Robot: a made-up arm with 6 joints.
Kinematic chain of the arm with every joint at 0, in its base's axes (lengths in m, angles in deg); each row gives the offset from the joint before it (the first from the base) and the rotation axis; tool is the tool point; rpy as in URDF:
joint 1: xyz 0 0 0.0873 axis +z
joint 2: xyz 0 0 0 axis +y
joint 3: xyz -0.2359 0 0.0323 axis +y
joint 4: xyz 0.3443 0 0.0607 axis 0.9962 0 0.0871
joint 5: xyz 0 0 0 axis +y
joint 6: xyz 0.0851 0 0.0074 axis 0.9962 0 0.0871
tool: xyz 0 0 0 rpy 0 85 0
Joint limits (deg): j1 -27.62..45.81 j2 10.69..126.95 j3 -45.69..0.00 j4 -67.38..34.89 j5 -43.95..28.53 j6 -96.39..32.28
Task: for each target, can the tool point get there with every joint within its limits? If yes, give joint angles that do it. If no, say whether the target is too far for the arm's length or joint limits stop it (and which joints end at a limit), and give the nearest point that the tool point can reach.
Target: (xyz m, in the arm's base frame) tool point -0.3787 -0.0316 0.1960
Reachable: no: joint limits stop it (at a limit: joint 2, joint 3, joint 5) | nearest point -0.0650 -0.0054 -0.0973 | short by 0.430 m
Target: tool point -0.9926 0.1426 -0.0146
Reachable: no: too far | nearest point -0.0645 0.0093 -0.0973 | short by 0.941 m
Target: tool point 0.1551 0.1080 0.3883
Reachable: yes | joints 33.32 22.28 -36.18 -20.44 -9.70 -43.78
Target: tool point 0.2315 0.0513 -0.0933
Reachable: yes | joints 16.05 102.69 -26.13 -49.20 13.10 -5.96
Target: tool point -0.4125 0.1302 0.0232
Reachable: no: joint limits stop it (at a limit: joint 2, joint 3, joint 5) | nearest point -0.0622 0.0196 -0.0973 | short by 0.387 m
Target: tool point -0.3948 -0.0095 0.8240
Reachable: no: too far | nearest point 0.0042 0.0447 0.4895 | short by 0.524 m
